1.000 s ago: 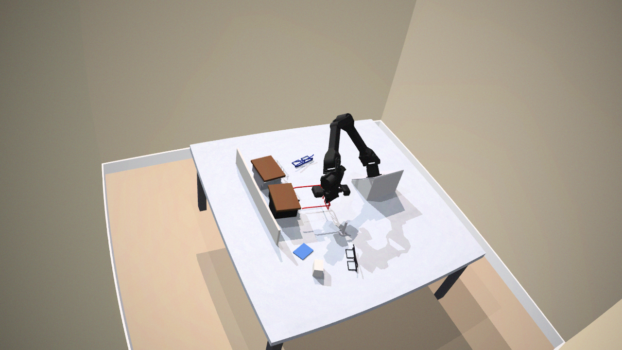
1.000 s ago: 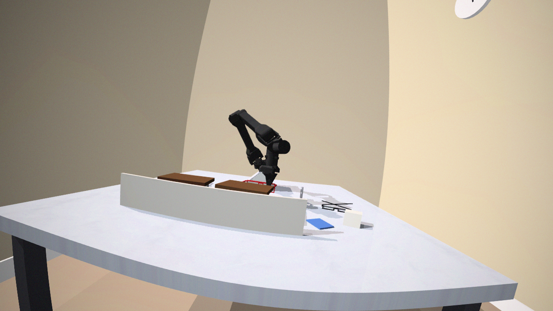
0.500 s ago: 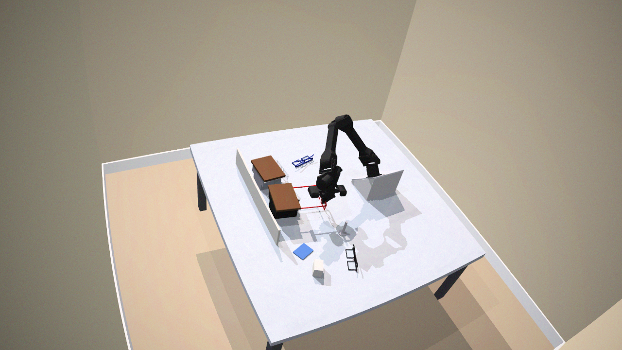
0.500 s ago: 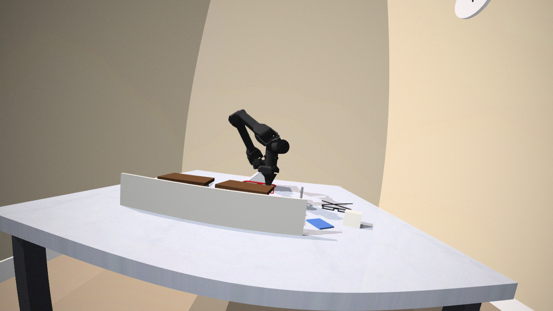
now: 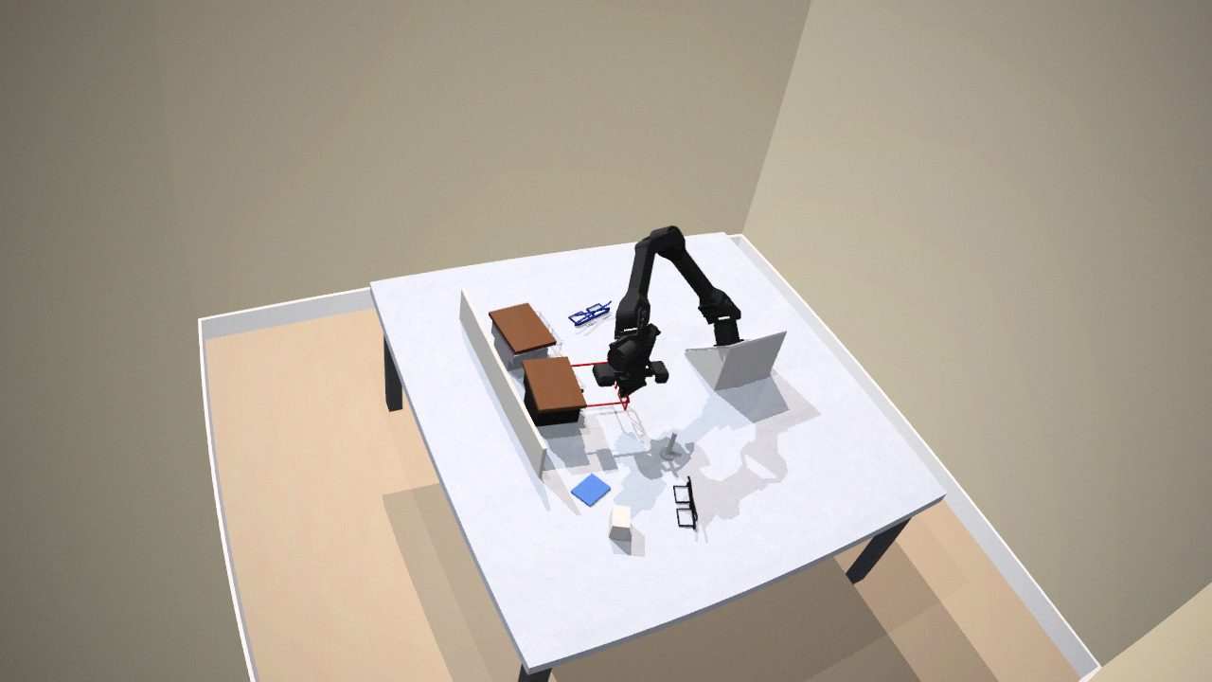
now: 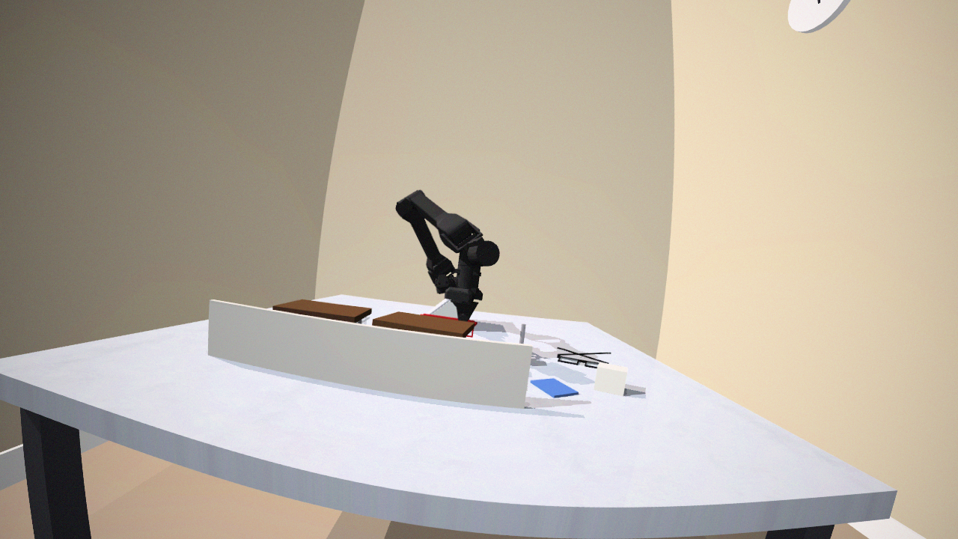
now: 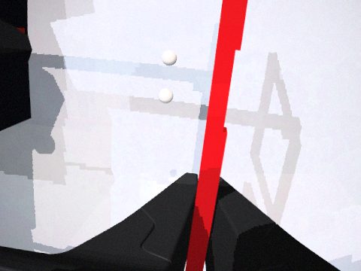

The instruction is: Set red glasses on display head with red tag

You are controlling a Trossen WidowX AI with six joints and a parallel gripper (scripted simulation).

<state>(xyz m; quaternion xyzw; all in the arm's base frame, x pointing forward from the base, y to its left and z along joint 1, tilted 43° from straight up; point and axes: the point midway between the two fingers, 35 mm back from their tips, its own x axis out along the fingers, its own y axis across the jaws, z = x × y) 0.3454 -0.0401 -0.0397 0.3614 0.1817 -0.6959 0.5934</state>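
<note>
The dark head lies 13 cm ahead of my gripper tip, 8 cm to the right of it and 1 cm below it. The rest, counted from my gripper tip: blue card 20 cm ahead, 17 cm to the left, 6 cm below; then grey head 10 cm ahead, 30 cm to the right, 1 cm below; then grey peg stand 4 cm behind, 17 cm to the left, 4 cm below.
</note>
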